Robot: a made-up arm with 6 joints.
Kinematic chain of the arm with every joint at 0, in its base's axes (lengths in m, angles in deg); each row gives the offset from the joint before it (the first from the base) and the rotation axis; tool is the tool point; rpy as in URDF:
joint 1: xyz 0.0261 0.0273 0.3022 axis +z
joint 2: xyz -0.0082 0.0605 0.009 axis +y
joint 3: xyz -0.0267 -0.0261 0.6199 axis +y
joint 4: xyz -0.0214 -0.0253 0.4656 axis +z
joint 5: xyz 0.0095 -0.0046 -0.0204 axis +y
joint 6: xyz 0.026 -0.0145 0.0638 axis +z
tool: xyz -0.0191 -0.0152 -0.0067 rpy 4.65 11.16 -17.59
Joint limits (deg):
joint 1: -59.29..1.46
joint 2: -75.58..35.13
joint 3: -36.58..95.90
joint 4: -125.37..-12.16
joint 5: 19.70..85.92
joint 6: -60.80..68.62
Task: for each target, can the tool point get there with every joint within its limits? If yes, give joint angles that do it. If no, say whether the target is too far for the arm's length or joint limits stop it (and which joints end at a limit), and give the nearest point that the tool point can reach.
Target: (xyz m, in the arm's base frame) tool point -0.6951 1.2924 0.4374
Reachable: no: too far | nearest point -0.5446 0.9875 0.4383 | short by 0.340 m
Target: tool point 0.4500 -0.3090 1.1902
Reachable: yes | joints -31.81 22.09 34.86 -88.75 71.08 40.96
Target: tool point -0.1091 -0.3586 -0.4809
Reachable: no: joint limits stop it (at a limit: joint 1, joint 2, joint 3, joint 4, joint 6) | nearest point 0.3183 -0.5577 0.4971 | short by 1.086 m
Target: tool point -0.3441 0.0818 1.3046
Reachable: yes | joints -14.23 -30.02 36.23 -110.20 58.09 20.69
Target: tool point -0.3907 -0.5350 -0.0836
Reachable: no: joint limits stop it (at a limit: joint 1, joint 2, joint 3, joint 5, joint 6) | nearest point -0.9439 -0.0469 0.2113 | short by 0.794 m
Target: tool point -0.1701 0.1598 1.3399
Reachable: yes | joints -48.83 -20.36 19.80 -25.11 55.29 50.67
